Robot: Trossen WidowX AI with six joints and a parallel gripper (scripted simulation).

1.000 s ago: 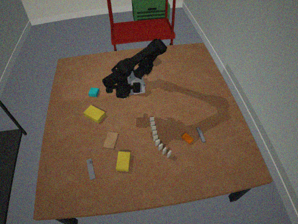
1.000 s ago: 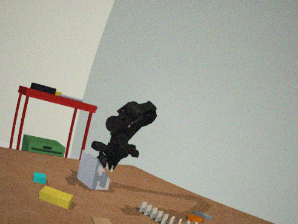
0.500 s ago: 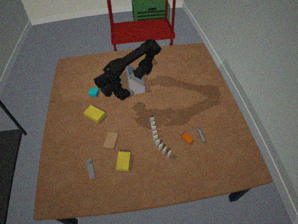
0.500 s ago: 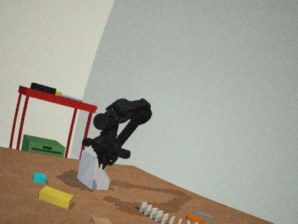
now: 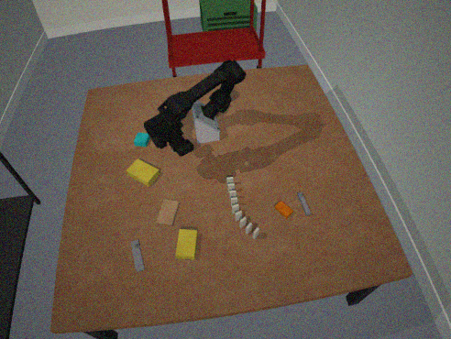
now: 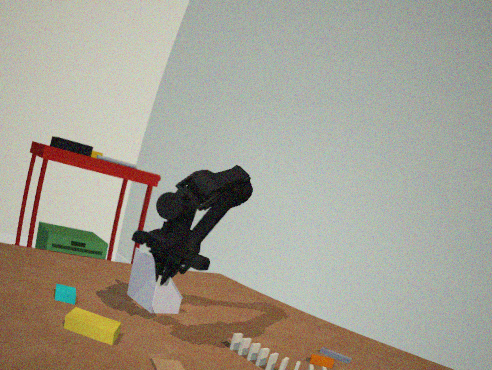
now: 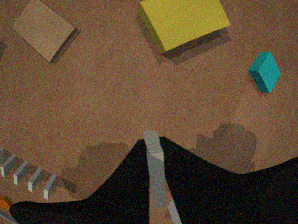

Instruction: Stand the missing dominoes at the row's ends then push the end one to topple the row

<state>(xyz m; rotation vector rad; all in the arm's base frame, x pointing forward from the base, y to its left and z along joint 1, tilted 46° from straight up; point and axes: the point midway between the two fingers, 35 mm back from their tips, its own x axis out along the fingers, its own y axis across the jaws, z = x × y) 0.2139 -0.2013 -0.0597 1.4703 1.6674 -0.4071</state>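
The tan block lies 180 mm ahead of my gripper tip, 80 mm to the right of it and 140 mm below it. Also, from my gripper tip: yellow block: 40 mm behind, 150 mm to the right, 130 mm below; then teal block: 230 mm behind, 130 mm to the right, 130 mm below; then orange block: 300 mm ahead, 350 mm to the left, 140 mm below.
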